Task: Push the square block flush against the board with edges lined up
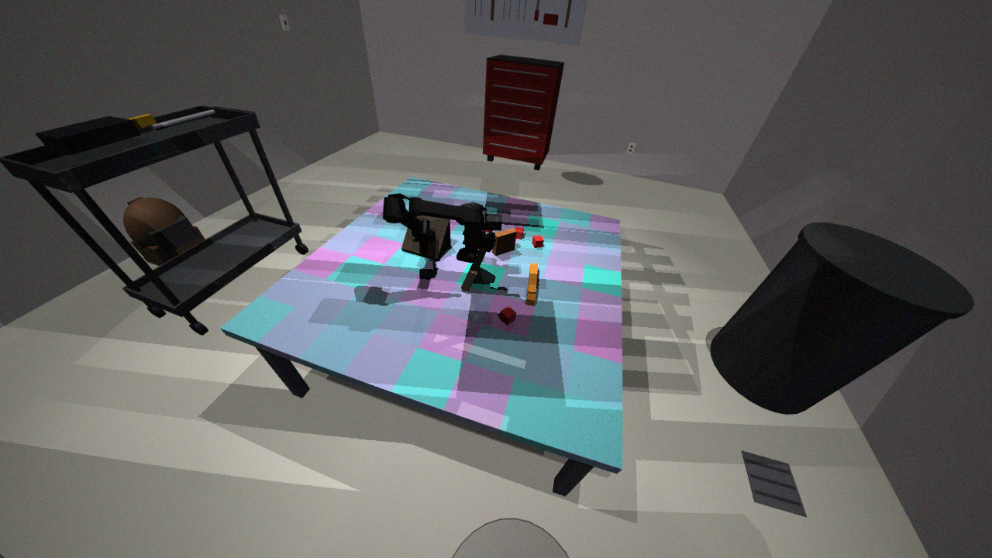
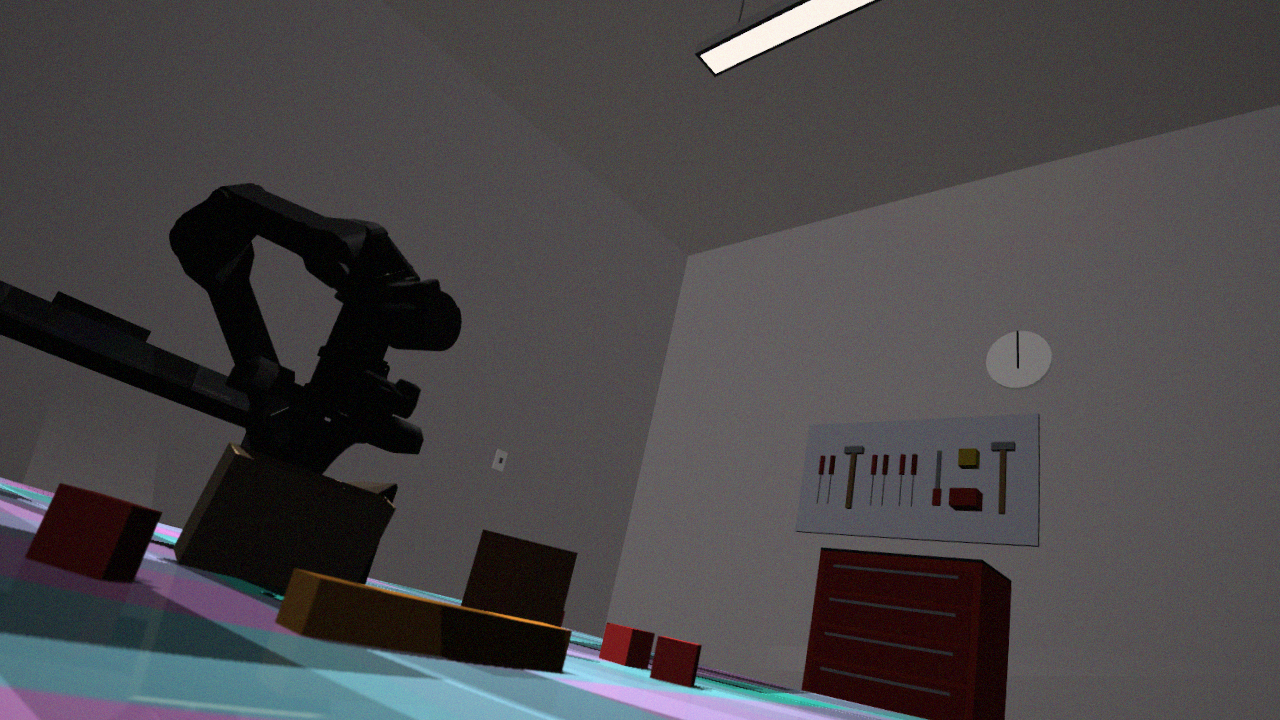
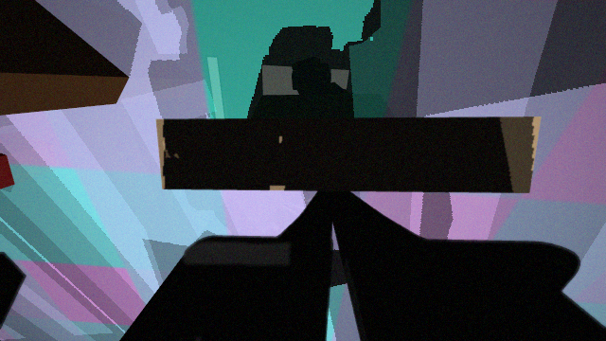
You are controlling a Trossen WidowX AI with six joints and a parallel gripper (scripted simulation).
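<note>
Now: the wide tan block 30 mm below my gripper tip and 10 mm ahead of it. Also, from my gripper tip: long orange board (250 mm ahead, 70 mm below, 30 mm to the left); then brown block (220 mm to the left, 90 mm ahead, 30 mm below).
</note>
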